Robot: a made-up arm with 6 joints. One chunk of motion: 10 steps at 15 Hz.
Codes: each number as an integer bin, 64 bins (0 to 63) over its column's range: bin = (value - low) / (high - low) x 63, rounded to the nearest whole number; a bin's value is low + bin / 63 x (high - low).
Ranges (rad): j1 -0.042..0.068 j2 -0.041..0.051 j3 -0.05..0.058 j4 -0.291..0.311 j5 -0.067..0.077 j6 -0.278..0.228
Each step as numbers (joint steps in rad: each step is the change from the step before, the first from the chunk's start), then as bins.
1 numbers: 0.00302 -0.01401 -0.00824 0.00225 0.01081 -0.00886
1 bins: 26 18 24 31 34 34
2 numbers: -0.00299 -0.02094 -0.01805 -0.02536 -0.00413 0.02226
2 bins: 22 14 19 28 28 37
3 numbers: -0.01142 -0.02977 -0.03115 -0.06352 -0.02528 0.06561
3 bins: 18 8 11 24 18 43
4 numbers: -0.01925 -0.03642 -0.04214 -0.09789 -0.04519 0.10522
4 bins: 13 3 5 20 10 48
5 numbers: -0.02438 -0.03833 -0.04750 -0.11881 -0.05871 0.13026
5 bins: 10 2 1 18 4 51
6 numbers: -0.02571 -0.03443 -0.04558 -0.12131 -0.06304 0.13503
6 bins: 9 4 3 18 2 51
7 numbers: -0.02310 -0.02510 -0.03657 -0.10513 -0.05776 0.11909
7 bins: 11 11 8 19 4 49
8 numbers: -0.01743 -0.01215 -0.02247 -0.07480 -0.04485 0.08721
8 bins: 14 20 16 23 10 45
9 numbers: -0.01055 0.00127 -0.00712 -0.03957 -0.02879 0.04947
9 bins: 18 29 25 26 17 41
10 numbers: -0.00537 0.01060 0.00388 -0.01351 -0.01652 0.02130
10 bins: 21 35 31 29 22 37
